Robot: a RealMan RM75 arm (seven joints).
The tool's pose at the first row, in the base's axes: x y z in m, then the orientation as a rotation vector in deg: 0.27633 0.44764 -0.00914 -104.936 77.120 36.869
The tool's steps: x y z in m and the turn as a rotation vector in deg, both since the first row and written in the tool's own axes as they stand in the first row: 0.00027 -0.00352 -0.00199 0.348 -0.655 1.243; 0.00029 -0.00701 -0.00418 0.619 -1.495 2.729; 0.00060 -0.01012 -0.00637 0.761 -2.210 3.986; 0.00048 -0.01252 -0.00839 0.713 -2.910 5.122; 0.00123 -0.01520 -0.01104 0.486 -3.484 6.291; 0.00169 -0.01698 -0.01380 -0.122 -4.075 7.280; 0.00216 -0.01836 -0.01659 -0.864 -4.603 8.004; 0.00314 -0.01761 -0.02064 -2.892 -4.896 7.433; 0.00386 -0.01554 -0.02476 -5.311 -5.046 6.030; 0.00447 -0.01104 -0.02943 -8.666 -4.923 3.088; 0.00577 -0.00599 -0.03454 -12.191 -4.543 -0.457
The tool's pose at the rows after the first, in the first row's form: 0.27967 0.44642 -0.00720 -103.593 77.957 37.791; 0.28290 0.44518 -0.00496 -102.057 78.892 39.046; 0.28586 0.44371 -0.00305 -100.811 79.660 40.172; 0.28802 0.44252 -0.00111 -99.783 80.294 41.369; 0.29069 0.44036 0.00062 -98.933 81.021 42.617; 0.29242 0.43814 0.00238 -98.467 81.525 44.090; 0.29376 0.43583 0.00404 -98.294 81.800 45.484; 0.29321 0.43188 0.00545 -100.039 80.863 47.063; 0.29131 0.42781 0.00673 -102.666 79.138 48.412; 0.28706 0.42298 0.00774 -107.064 75.889 49.473; 0.28249 0.41732 0.00832 -112.022 72.030 50.096
